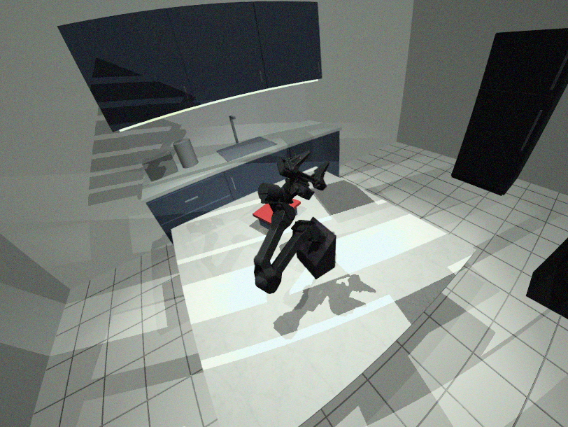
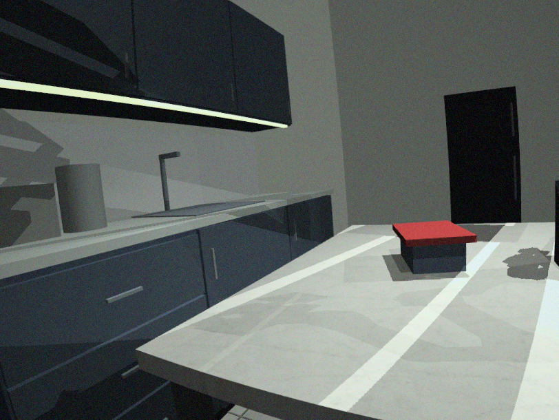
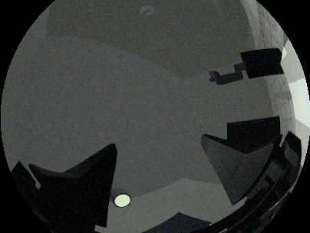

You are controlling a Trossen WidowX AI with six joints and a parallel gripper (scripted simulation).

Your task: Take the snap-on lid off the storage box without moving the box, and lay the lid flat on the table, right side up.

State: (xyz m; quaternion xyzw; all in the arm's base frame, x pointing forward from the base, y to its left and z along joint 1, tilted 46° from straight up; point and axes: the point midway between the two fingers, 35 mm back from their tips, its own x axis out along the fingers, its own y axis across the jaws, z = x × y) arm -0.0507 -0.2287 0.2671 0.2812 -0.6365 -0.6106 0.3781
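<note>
Now: the red lid 450 mm ahead of my gripper tip, 50 mm to the right of it and 470 mm below it. Round my gripper tip: storage box: 450 mm ahead, 50 mm to the right, 510 mm below.
</note>
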